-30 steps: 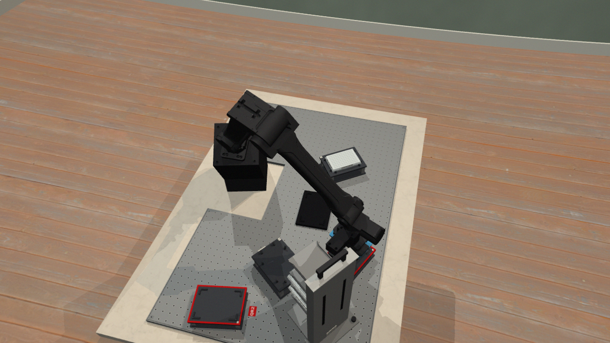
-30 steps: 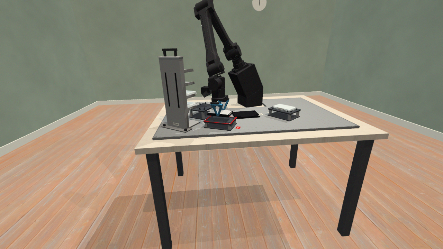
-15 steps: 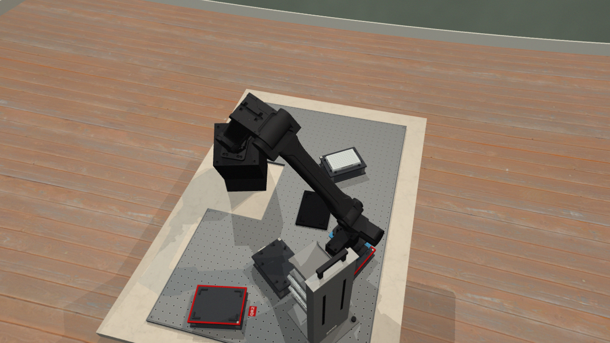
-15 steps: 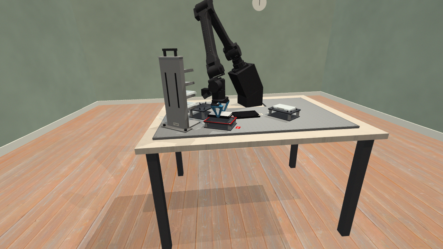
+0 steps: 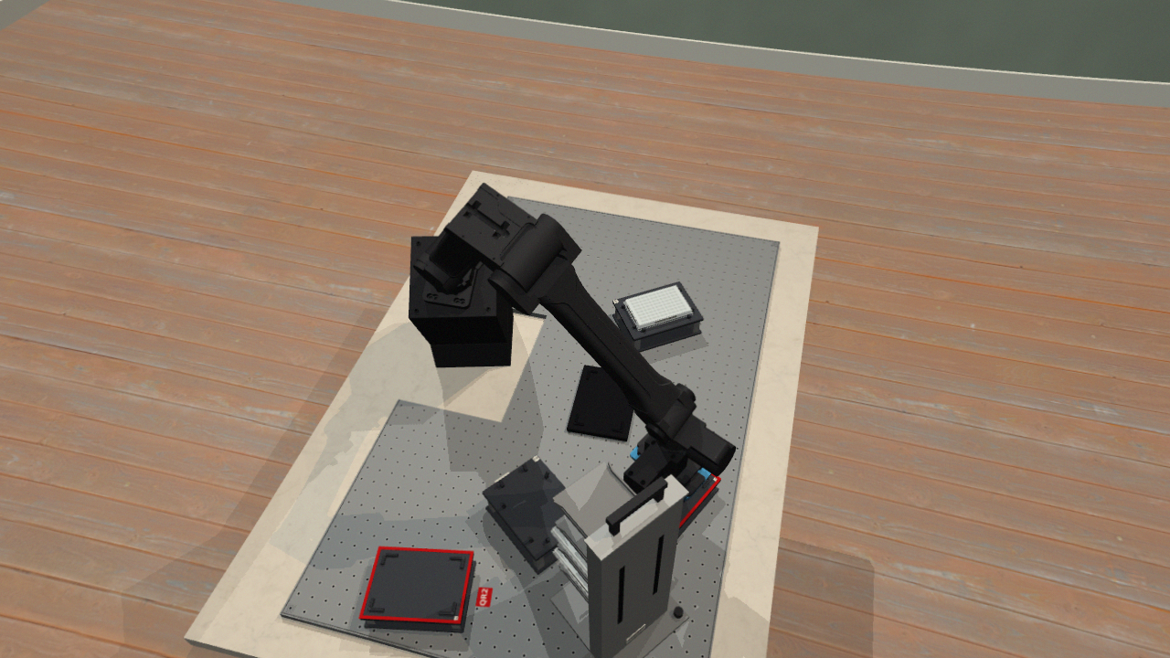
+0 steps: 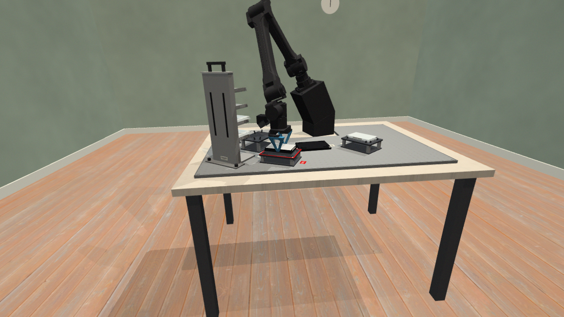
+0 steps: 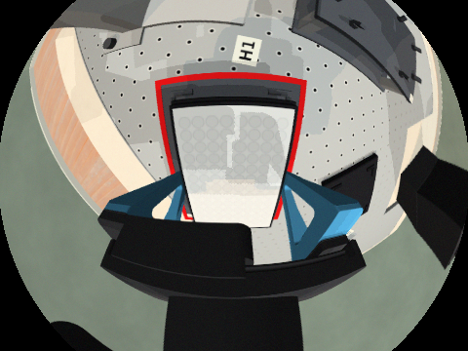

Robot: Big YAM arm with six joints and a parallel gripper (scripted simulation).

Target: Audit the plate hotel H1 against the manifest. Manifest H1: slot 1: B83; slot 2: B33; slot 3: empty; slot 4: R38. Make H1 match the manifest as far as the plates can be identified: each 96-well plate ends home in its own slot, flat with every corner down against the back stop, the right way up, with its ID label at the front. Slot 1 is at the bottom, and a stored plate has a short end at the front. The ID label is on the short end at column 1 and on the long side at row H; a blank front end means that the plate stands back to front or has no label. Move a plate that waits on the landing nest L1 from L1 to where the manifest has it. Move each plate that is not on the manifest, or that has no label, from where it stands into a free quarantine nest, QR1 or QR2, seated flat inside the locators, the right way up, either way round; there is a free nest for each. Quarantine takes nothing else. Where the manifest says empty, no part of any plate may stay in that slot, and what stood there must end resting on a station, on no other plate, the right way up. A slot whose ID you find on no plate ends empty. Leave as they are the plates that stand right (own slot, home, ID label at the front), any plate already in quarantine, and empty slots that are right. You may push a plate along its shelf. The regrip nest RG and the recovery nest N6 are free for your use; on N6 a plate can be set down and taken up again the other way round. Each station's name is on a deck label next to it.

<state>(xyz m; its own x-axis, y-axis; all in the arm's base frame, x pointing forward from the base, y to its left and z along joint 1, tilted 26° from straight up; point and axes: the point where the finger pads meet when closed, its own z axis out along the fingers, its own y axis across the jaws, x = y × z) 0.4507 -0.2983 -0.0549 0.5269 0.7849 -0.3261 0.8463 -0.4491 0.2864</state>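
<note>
My gripper is now 3 cm above the red-edged quarantine nest QR1. Round my hand: H1 deck label: 7 cm behind, 9 cm to the right, 6 cm below; then regrip nest RG: 22 cm behind, 8 cm to the right, 1 cm below; then black recovery nest N6: 14 cm behind, 20 cm to the left, 6 cm below.
</note>
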